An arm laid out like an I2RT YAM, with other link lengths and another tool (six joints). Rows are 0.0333 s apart.
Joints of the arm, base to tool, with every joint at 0 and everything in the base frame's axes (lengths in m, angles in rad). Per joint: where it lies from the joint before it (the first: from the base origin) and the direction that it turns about. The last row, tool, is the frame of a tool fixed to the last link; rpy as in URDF.
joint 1: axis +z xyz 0 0 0.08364
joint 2: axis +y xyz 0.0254 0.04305 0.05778
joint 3: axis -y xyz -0.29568 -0.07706 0
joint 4: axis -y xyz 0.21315 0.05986 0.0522
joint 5: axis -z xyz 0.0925 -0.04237 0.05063
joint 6: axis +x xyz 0.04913 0 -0.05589
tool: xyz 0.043 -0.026 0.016 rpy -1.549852 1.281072 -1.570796
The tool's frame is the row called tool.
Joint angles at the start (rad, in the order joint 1, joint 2, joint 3, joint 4, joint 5, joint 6):
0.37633 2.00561 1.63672 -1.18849 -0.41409 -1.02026
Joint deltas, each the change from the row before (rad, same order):
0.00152 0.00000 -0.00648 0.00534 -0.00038 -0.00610
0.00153 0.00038 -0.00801 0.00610 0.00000 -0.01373
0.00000 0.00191 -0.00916 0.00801 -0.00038 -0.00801
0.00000 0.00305 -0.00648 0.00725 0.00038 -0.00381
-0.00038 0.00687 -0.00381 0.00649 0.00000 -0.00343
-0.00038 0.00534 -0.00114 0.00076 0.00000 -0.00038
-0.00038 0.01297 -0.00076 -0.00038 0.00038 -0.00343
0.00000 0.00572 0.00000 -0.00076 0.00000 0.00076
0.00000 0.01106 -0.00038 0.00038 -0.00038 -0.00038
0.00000 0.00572 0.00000 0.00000 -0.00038 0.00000
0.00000 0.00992 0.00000 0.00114 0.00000 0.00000
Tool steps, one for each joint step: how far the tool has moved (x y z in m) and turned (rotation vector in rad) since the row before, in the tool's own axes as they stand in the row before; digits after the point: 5 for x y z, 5 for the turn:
-0.00007 0.00051 0.00155 -0.00170 -0.00011 -0.00703
-0.00003 0.00069 0.00199 -0.00263 0.00035 -0.01422
0.00089 0.00027 0.00248 -0.00281 0.00015 -0.00678
0.00089 -0.00023 0.00230 -0.00194 0.00079 -0.00291
0.00117 -0.00092 0.00297 -0.00359 0.00080 -0.00141
0.00096 -0.00035 0.00199 -0.00495 0.00118 0.00225
0.00193 -0.00077 0.00452 -0.01236 0.00325 0.00253
0.00082 -0.00031 0.00196 -0.00579 0.00138 0.00334
0.00147 -0.00081 0.00383 -0.00996 0.00195 0.00403
0.00073 -0.00042 0.00194 -0.00519 0.00083 0.00229
0.00127 -0.00094 0.00334 -0.00784 0.00185 0.00350

